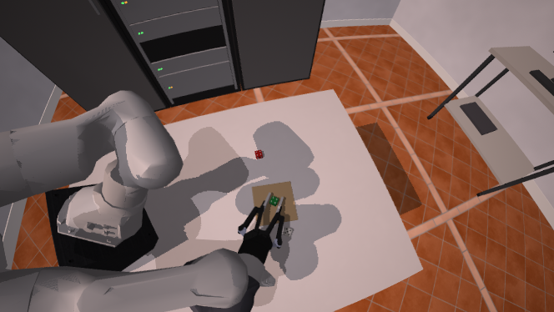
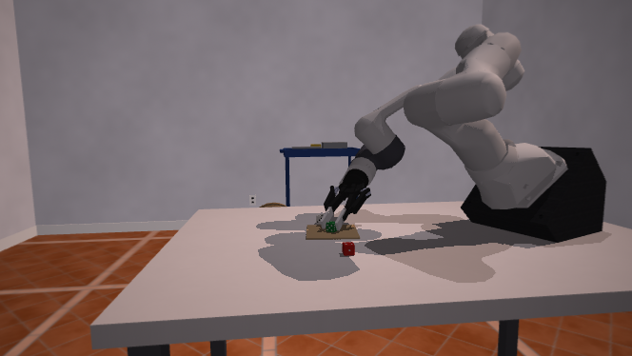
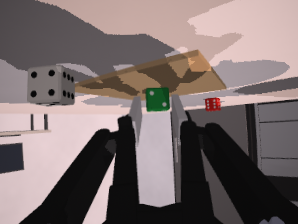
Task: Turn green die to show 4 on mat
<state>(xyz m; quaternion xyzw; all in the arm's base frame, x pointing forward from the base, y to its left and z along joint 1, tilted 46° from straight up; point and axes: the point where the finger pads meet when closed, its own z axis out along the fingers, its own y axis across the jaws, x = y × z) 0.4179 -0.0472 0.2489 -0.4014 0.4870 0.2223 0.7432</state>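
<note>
The green die lies 2 cm below my hand and 1 cm to the left of it. Also, from my hand: white die 9 cm to the right, 4 cm ahead, 2 cm below; then tan mat 3 cm below, 1 cm to the left, 1 cm ahead; then red die 20 cm to the left, 5 cm behind, 2 cm below.
</note>
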